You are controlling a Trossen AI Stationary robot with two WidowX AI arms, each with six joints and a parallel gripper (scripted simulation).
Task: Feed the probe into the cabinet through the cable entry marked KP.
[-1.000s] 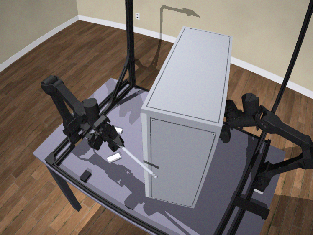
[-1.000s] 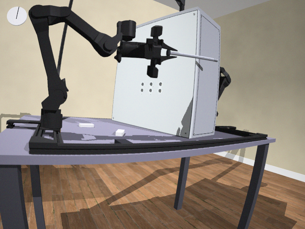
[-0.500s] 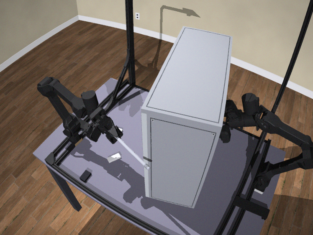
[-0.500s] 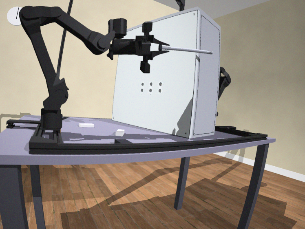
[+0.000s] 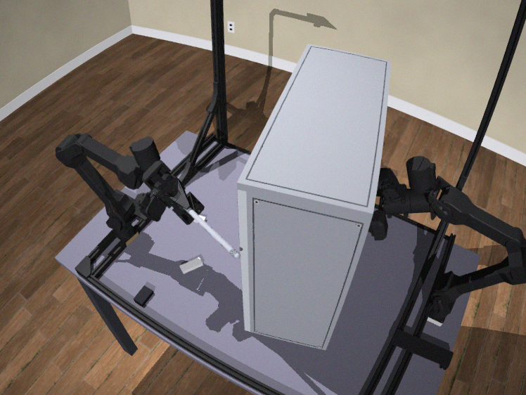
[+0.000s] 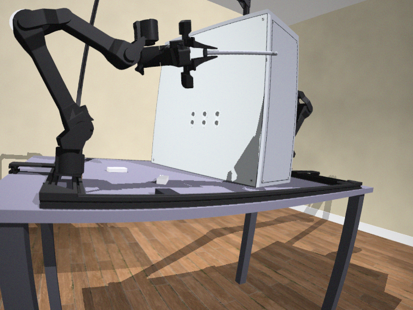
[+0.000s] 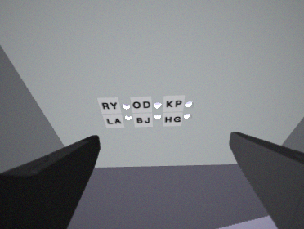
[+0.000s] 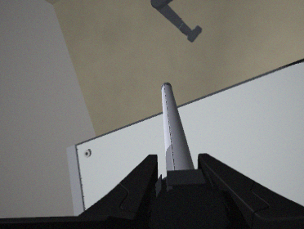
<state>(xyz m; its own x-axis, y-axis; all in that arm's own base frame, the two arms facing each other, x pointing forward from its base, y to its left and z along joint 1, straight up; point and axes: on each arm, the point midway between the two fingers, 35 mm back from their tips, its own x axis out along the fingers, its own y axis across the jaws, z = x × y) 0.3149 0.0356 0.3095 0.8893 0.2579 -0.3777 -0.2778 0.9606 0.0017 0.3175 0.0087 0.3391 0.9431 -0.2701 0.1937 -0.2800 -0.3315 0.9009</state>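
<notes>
Now: the probe 6 cm ahead of my right hand, 8 cm to the left of it and 2 cm above it. Round my right hand: black block (9 cm ahead, 15 cm to the right, 35 cm below).
</notes>
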